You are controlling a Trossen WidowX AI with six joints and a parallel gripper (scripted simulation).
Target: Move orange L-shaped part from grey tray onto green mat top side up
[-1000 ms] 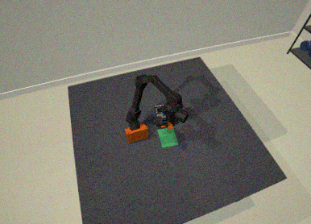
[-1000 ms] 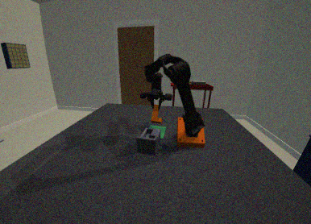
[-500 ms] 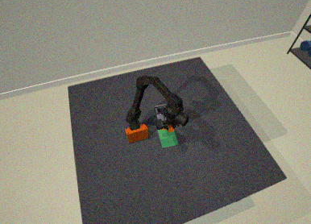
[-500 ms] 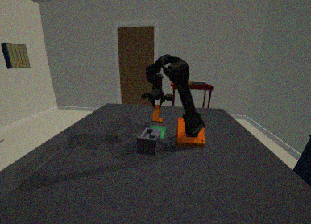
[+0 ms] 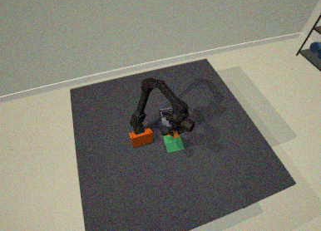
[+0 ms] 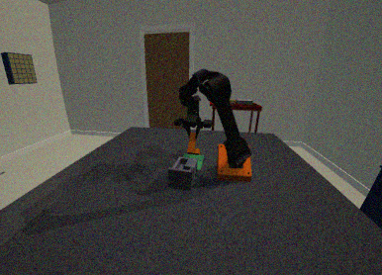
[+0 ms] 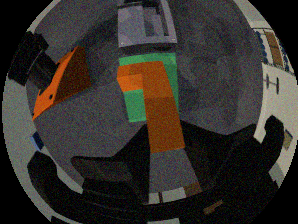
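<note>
Now: gripper tip 20 mm to the right of the green mat and 140 mm above it. Round my gripper tip: orange L-shaped part: 10 mm behind, 30 mm to the left, 30 mm below; then grey tray: 20 mm ahead, 180 mm to the left, 140 mm below.
</note>
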